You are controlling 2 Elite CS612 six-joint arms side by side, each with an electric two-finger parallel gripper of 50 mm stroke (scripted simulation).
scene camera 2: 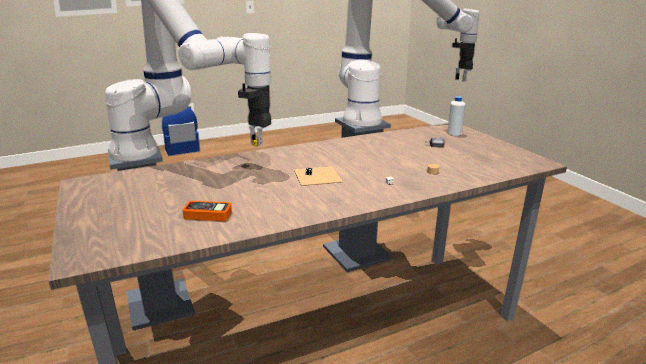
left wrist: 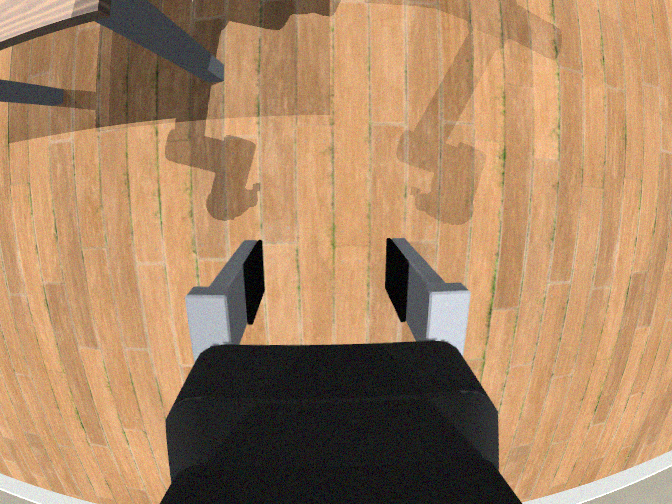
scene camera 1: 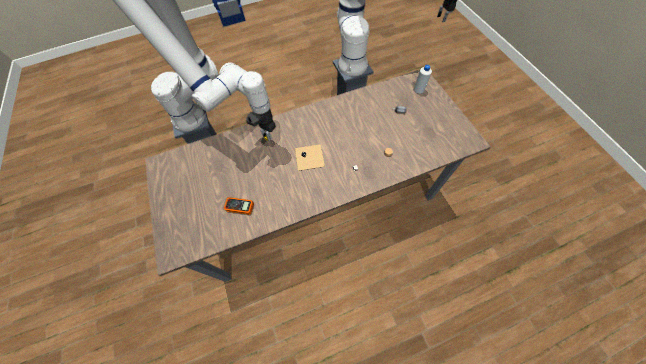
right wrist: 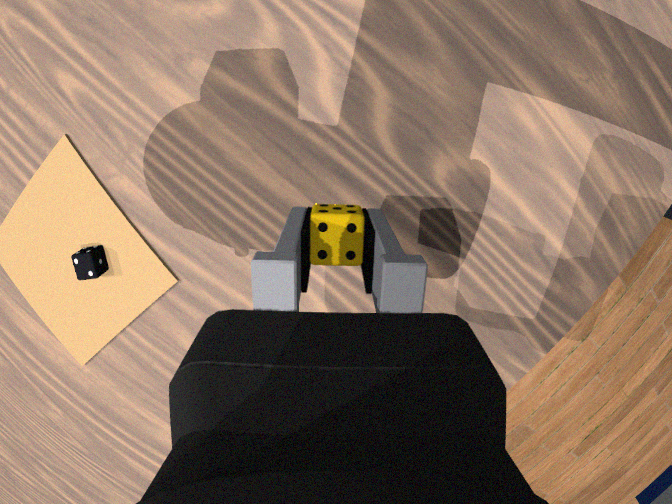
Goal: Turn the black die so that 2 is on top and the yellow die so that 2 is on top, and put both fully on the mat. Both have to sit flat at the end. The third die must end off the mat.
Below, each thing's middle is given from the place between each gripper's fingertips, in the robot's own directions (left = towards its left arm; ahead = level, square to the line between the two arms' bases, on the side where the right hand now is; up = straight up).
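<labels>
The yellow die (right wrist: 336, 231) is 10 mm below my right hand (scene camera 2: 256, 144). There's a black die (right wrist: 90, 262) too, and that's 100 mm below my right hand, 150 mm to the left of it and 110 mm ahead. As for the tan mat (right wrist: 65, 207), it's 120 mm below that same right hand, 170 mm to the left and 130 mm ahead.
Counting from my left hand, the yellow die is 7 cm below, 128 cm to the right and 40 cm ahead, while the black die is 16 cm below, 113 cm to the right and 51 cm ahead. The tan mat is 17 cm below my left hand, 53 cm ahead of it and 111 cm to the right.
</labels>
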